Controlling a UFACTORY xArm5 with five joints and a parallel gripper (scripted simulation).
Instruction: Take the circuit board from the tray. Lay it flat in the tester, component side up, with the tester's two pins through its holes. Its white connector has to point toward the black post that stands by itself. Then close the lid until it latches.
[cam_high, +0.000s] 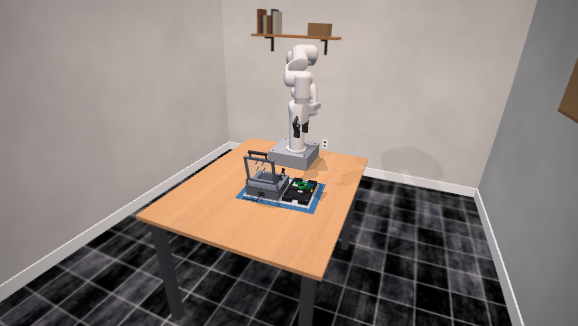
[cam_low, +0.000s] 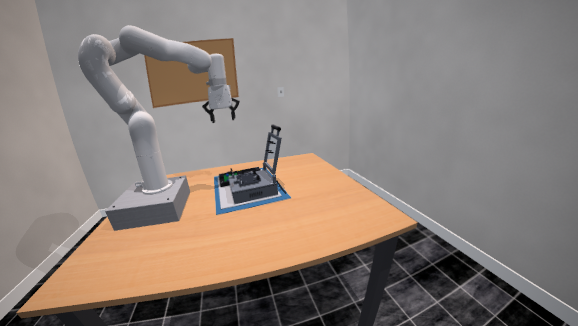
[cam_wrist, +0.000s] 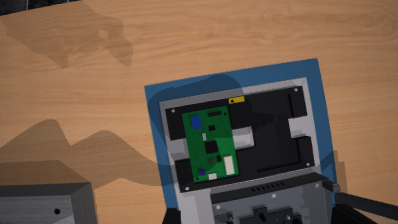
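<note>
The green circuit board is 2 cm to the left of my hand and 29 cm below it. From my hand the other things lie so: clear-windowed lid (18 cm ahead, 14 cm to the right, 13 cm below); then tester (9 cm ahead, 10 cm to the right, 20 cm below).
</note>
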